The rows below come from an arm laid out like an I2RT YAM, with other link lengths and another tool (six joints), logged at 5 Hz.
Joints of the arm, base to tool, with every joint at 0 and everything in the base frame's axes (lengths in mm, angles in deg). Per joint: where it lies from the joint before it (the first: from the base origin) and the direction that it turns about. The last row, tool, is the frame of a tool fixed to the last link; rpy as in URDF.
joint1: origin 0 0 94.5 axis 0 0 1
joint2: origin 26.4 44.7 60.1 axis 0 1 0
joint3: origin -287.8 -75 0 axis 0 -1 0
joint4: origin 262.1 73.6 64.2 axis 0 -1 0
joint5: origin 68.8 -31.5 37.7 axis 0 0 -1
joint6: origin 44.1 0 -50.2 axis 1 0 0
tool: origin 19 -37 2 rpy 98.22 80.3 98.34
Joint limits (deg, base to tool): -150..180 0..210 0..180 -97..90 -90..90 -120..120
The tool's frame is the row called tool.
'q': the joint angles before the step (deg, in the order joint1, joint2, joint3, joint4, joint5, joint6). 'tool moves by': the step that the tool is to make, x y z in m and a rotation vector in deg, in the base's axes. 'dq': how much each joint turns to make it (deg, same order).
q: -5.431 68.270 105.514 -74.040 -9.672 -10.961
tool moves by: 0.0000 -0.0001 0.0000 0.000 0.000 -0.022
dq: -0.032 0.002 0.001 0.000 -0.008 -0.006
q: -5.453 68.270 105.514 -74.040 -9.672 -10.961
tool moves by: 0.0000 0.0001 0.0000 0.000 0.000 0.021
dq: 0.032 -0.002 -0.001 0.000 0.009 0.007
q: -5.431 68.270 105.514 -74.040 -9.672 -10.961
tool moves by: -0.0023 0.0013 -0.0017 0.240 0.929 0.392
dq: 0.244 -0.137 -0.007 -1.072 -0.210 0.033
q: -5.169 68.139 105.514 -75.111 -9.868 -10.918
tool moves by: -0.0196 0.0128 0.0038 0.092 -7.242 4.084
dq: 3.206 -6.112 -5.123 6.224 -1.034 -0.047
